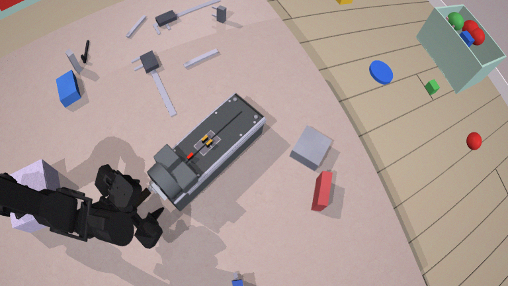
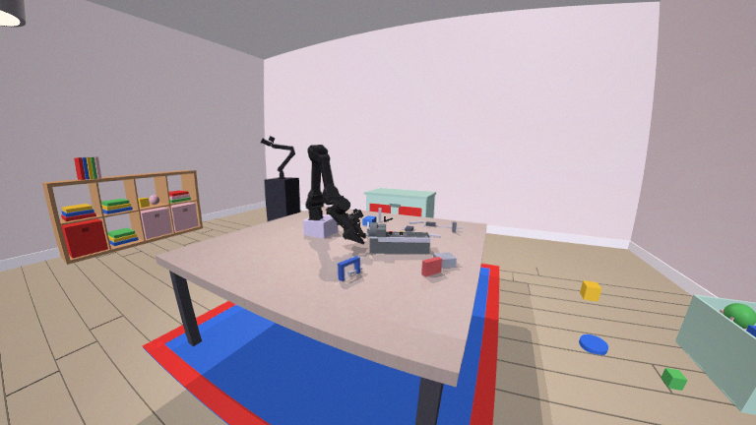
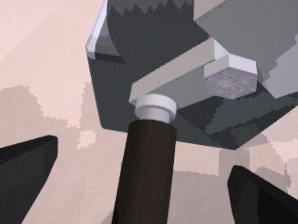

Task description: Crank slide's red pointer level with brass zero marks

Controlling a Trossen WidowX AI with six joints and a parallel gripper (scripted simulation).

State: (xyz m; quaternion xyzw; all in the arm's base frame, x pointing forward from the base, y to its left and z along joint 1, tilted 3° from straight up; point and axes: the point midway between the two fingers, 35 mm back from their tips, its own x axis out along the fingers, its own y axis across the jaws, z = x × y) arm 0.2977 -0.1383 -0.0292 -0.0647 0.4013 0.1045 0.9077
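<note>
Now: gripper tip 2 cm past the dark brown crank handle and 3 cm below it. Also, from my gripper tip: red pointer: 12 cm ahead, 1 cm to the left, 5 cm above; then red block: 32 cm ahead, 18 cm to the right, 1 cm below; then grey block: 36 cm ahead, 8 cm to the right, 2 cm below.
</note>
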